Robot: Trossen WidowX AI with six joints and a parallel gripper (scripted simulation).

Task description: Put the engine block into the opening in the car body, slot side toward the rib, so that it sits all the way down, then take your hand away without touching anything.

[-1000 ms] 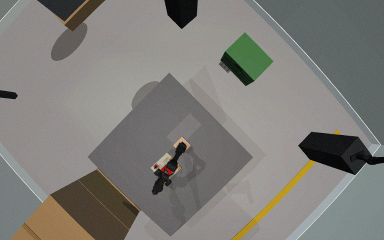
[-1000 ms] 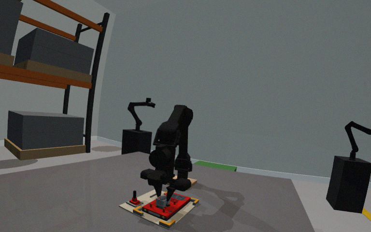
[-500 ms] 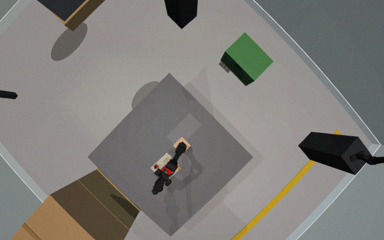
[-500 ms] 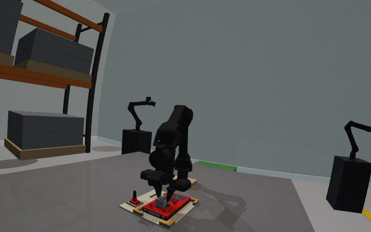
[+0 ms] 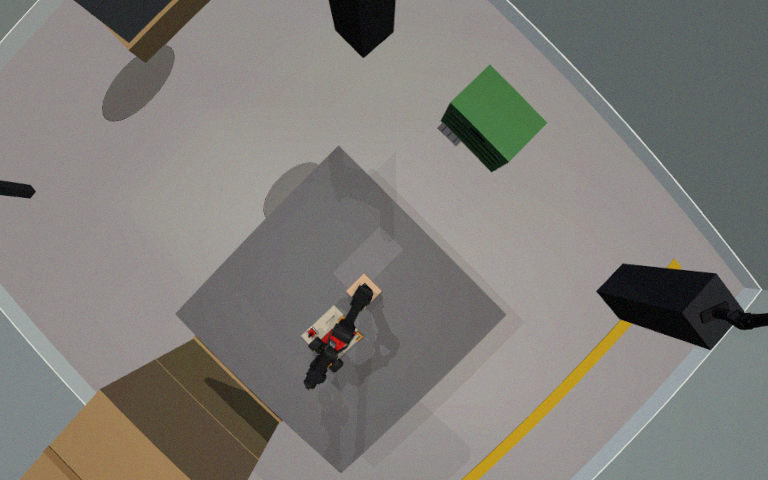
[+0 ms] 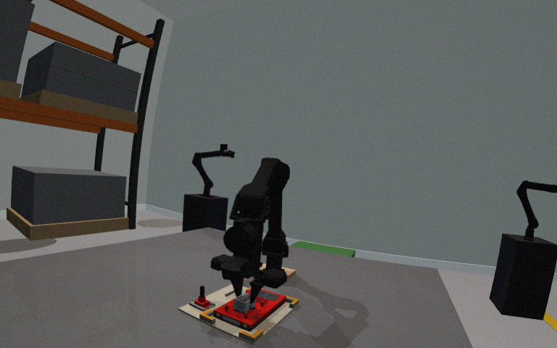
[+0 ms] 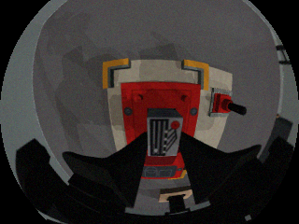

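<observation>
My gripper tip is now 10 mm above the engine block. Also, from my gripper tip: black post: 30 mm ahead, 110 mm to the right, 10 mm below.
</observation>
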